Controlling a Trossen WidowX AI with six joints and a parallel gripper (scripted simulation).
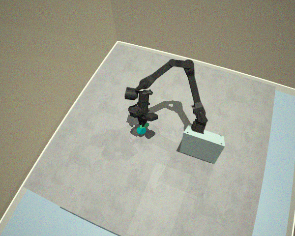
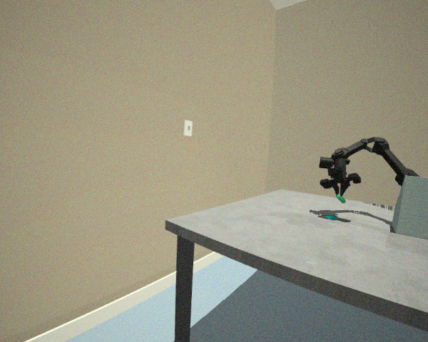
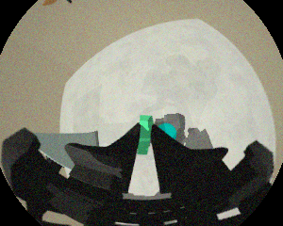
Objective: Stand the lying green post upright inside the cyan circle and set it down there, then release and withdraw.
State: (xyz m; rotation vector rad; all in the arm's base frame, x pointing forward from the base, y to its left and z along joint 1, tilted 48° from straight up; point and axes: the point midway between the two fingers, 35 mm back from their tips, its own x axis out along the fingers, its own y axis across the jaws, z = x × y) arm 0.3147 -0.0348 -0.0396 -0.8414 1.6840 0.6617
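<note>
Right now my gripper tip is 20 mm short of the cyan circle, 30 mm to the left of it and 120 mm above it. Also, from my gripper tip: green post: 10 mm behind, 10 mm to the right, 10 mm below.
</note>
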